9 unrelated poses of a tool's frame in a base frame.
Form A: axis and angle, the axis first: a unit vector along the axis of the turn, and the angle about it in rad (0 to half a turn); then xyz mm.
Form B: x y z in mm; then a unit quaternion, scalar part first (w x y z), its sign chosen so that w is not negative. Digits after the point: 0 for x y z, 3 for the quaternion.
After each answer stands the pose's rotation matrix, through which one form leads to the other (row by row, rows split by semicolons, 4 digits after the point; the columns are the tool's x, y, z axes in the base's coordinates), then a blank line. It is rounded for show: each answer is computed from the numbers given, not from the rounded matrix.
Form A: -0.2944, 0.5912, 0.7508, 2.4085, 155, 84, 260
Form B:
155, 84, 260, 0.358, -0.275, 0.552, 0.701
-0.5920 -0.8059 0.0103; 0.1990 -0.1338 0.9708; -0.7810 0.5768 0.2396

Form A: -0.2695, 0.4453, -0.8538, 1.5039, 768, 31, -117
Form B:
768, 31, -117, 0.730, -0.184, 0.304, -0.583
0.1346 0.7399 0.6591; -0.9639 0.2519 -0.0859; -0.2296 -0.6237 0.7472

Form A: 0.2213, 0.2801, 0.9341, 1.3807, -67, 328, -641
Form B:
-67, 328, -641, 0.771, 0.141, 0.178, 0.595
0.2287 -0.8670 0.4427; 0.9676 0.2526 -0.0051; -0.1074 0.4295 0.8966

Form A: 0.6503, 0.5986, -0.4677, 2.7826, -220, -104, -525
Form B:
-220, -104, -525, 0.179, 0.640, 0.589, -0.460
-0.1174 0.9181 -0.3786; 0.5894 -0.2424 -0.7706; -0.7992 -0.3136 -0.5127

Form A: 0.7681, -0.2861, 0.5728, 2.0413, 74, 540, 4
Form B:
74, 540, 4, 0.523, 0.655, -0.244, 0.488
0.4042 -0.8300 0.3844; 0.1912 -0.3344 -0.9228; 0.8945 0.4465 0.0235

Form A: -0.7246, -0.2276, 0.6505, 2.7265, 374, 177, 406
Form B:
374, 177, 406, 0.206, -0.709, -0.223, 0.637
0.0904 0.0535 -0.9945; 0.5782 -0.8159 0.0087; -0.8109 -0.5757 -0.1047

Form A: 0.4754, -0.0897, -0.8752, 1.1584, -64, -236, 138
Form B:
-64, -236, 138, 0.837, 0.260, -0.049, -0.479
0.5362 0.7763 -0.3315; -0.8274 0.4056 -0.3885; -0.1671 0.4826 0.8598

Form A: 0.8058, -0.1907, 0.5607, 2.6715, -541, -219, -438
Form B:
-541, -219, -438, 0.233, 0.784, -0.185, 0.545
0.3366 -0.5446 0.7682; -0.0367 -0.8227 -0.5672; 0.9409 0.1628 -0.2969

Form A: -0.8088, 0.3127, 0.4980, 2.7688, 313, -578, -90
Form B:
313, -578, -90, 0.185, -0.795, 0.307, 0.489
0.3321 -0.6699 -0.6640; -0.3071 -0.7425 0.5954; -0.8918 0.0062 -0.4523

